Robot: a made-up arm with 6 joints. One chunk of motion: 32 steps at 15 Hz.
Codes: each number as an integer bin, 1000 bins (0 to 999) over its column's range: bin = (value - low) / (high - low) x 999, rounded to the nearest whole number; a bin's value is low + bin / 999 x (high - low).
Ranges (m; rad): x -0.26..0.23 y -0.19..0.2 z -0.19..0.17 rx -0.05..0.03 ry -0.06..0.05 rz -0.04..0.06
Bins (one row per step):
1: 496 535 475 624 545 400
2: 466 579 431 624 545 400
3: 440 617 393 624 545 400
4: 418 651 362 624 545 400
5: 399 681 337 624 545 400
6: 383 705 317 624 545 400
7: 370 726 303 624 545 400
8: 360 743 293 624 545 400
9: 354 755 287 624 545 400
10: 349 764 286 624 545 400
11: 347 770 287 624 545 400
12: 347 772 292 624 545 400
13: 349 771 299 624 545 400
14: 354 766 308 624 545 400
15: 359 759 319 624 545 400
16: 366 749 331 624 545 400
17: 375 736 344 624 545 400
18: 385 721 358 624 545 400
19: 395 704 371 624 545 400
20: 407 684 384 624 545 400
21: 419 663 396 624 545 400
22: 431 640 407 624 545 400
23: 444 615 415 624 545 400
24: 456 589 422 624 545 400
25: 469 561 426 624 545 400
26: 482 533 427 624 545 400
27: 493 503 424 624 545 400
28: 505 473 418 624 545 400
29: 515 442 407 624 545 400
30: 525 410 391 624 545 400
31: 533 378 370 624 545 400
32: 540 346 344 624 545 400
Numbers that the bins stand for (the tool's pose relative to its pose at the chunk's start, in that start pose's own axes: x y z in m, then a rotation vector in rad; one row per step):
1: -0.0167 0.0189 -0.0188 0.0000 0.0000 0.0000
2: -0.0314 0.0360 -0.0347 0.0000 0.0000 0.0000
3: -0.0442 0.0509 -0.0484 0.0000 0.0000 0.0000
4: -0.0550 0.0641 -0.0595 0.0000 0.0000 0.0000
5: -0.0643 0.0759 -0.0686 0.0000 0.0000 0.0000
6: -0.0721 0.0852 -0.0758 0.0000 0.0000 0.0000
7: -0.0785 0.0934 -0.0808 0.0000 0.0000 0.0000
8: -0.0834 0.1001 -0.0844 0.0000 0.0000 0.0000
9: -0.0864 0.1047 -0.0866 0.0000 0.0000 0.0000
10: -0.0888 0.1083 -0.0869 0.0000 0.0000 0.0000
11: -0.0898 0.1106 -0.0866 0.0000 0.0000 0.0000
12: -0.0898 0.1114 -0.0848 0.0000 0.0000 0.0000
13: -0.0888 0.1110 -0.0823 0.0000 0.0000 0.0000
14: -0.0864 0.1090 -0.0790 0.0000 0.0000 0.0000
15: -0.0839 0.1063 -0.0750 0.0000 0.0000 0.0000
16: -0.0805 0.1024 -0.0707 0.0000 0.0000 0.0000
17: -0.0761 0.0973 -0.0660 0.0000 0.0000 0.0000
18: -0.0712 0.0915 -0.0610 0.0000 0.0000 0.0000
19: -0.0663 0.0848 -0.0563 0.0000 0.0000 0.0000
20: -0.0604 0.0770 -0.0516 0.0000 0.0000 0.0000
21: -0.0545 0.0688 -0.0473 0.0000 0.0000 0.0000
22: -0.0486 0.0598 -0.0433 0.0000 0.0000 0.0000
23: -0.0422 0.0501 -0.0405 0.0000 0.0000 0.0000
24: -0.0363 0.0399 -0.0379 0.0000 0.0000 0.0000
25: -0.0300 0.0290 -0.0365 0.0000 0.0000 0.0000
26: -0.0236 0.0181 -0.0361 0.0000 0.0000 0.0000
27: -0.0182 0.0064 -0.0372 0.0000 0.0000 0.0000
28: -0.0123 -0.0053 -0.0394 0.0000 0.0000 0.0000
29: -0.0074 -0.0174 -0.0433 0.0000 0.0000 0.0000
30: -0.0025 -0.0299 -0.0491 0.0000 0.0000 0.0000
31: 0.0014 -0.0424 -0.0567 0.0000 0.0000 0.0000
32: 0.0049 -0.0549 -0.0660 0.0000 0.0000 0.0000

